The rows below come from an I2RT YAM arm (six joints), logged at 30 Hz.
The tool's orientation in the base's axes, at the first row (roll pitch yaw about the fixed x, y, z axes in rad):
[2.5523 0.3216 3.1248]
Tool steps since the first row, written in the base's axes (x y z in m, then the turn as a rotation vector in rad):
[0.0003 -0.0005 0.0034 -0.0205 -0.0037 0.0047]
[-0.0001 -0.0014 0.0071 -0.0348 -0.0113 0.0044]
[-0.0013 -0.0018 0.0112 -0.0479 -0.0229 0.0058]
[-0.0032 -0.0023 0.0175 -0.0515 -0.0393 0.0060]
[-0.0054 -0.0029 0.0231 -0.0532 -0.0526 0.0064]
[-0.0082 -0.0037 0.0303 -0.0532 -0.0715 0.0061]
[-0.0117 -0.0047 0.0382 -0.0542 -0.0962 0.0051]
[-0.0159 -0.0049 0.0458 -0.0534 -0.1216 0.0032]
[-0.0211 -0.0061 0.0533 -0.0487 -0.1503 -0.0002]
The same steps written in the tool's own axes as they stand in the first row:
[-0.0014 0.0013 -0.0029 0.0179 0.0027 -0.0113]
[-0.0022 0.0026 -0.0064 0.0314 -0.0015 -0.0192]
[-0.0023 0.0046 -0.0102 0.0432 -0.0083 -0.0302]
[-0.0025 0.0078 -0.0159 0.0463 -0.0213 -0.0404]
[-0.0022 0.0106 -0.0213 0.0476 -0.0319 -0.0485]
[-0.0019 0.0142 -0.0282 0.0474 -0.0478 -0.0587]
[-0.0011 0.0181 -0.0359 0.0483 -0.0688 -0.0718]
[0.0005 0.0226 -0.0432 0.0477 -0.0911 -0.0841]
[0.0031 0.0264 -0.0511 0.0439 -0.1176 -0.0959]

